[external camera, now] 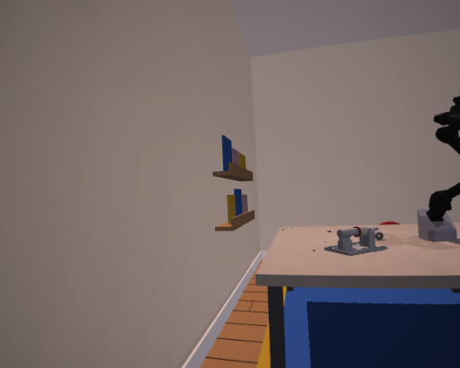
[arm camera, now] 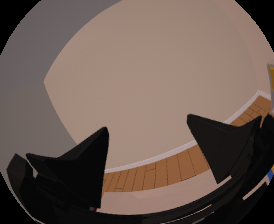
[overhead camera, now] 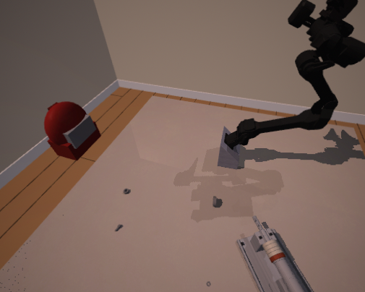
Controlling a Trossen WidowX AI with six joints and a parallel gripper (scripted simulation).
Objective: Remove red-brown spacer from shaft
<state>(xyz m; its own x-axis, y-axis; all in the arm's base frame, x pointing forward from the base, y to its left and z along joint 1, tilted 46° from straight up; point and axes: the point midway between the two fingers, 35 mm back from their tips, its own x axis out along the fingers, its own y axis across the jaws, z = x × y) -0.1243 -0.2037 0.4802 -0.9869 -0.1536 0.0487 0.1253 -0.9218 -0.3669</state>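
Now: gripper tip 59 cm short of the cream spacer, 52 cm above it and 2 cm to the left of it. The rest, counted from my gripper tip: thin grey shaft 59 cm ahead, 52 cm below, 2 cm to the right; grey cylinder 58 cm below, 43 cm ahead, 22 cm to the right; red-brown spacer 61 cm ahead, 52 cm below.
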